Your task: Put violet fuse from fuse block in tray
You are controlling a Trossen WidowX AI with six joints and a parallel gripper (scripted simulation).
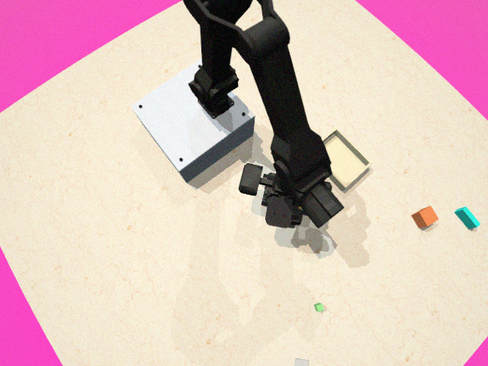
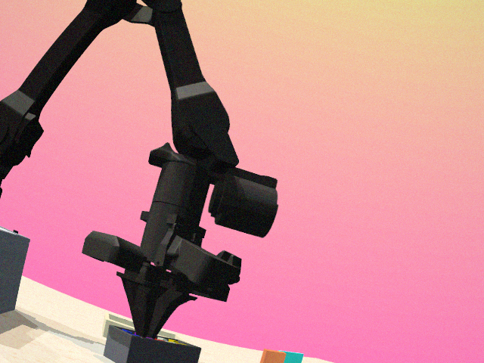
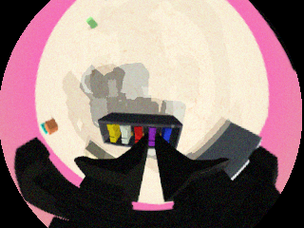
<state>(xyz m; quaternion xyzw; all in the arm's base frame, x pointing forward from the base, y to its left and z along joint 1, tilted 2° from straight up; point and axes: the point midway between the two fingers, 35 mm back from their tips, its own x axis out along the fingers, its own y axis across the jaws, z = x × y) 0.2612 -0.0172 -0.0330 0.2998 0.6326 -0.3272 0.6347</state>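
Now: the red fuse 2 cm ahead of my gripper tip, 1 cm to the left of it and 1 cm below it. The rest, counted from my gripper tip: violet fuse (1 cm below); then yellow fuse (5 cm ahead, 3 cm to the left, 1 cm below); then blue fuse (2 cm behind, 1 cm to the right, 1 cm below).
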